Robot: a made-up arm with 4 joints.
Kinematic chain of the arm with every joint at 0, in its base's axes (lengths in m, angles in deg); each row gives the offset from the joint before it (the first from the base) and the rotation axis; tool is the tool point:
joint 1: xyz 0 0 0.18 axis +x
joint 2: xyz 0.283 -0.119 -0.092 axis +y
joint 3: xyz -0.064 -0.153 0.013 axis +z
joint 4: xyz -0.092 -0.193 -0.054 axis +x
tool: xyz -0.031 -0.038 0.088
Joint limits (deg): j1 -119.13..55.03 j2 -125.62..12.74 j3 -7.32..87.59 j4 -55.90..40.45
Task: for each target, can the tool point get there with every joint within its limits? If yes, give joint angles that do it. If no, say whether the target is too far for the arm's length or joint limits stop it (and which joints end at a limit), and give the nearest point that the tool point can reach.
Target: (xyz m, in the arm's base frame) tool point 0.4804 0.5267 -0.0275
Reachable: no: joint limits stop it (at a limit: joint 1, joint 3, joint 4) | nearest point 0.3436 0.2928 0.4823 | short by 0.577 m
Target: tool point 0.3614 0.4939 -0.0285
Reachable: no: joint limits stop it (at a limit: joint 1, joint 3, joint 4) | nearest point 0.3091 0.2992 0.4787 | short by 0.546 m
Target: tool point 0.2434 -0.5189 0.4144
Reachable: yes | joints -45.68 -93.41 17.18 0.85
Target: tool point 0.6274 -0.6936 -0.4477
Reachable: no: too far | nearest point 0.4110 -0.4440 -0.2218 | short by 0.400 m
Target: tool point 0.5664 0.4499 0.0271
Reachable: no: joint limits stop it (at a limit: joint 1, joint 3, joint 4) | nearest point 0.3777 0.2809 0.4890 | short by 0.527 m
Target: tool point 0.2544 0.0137 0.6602
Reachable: yes | joints -89.95 -80.79 65.89 2.55
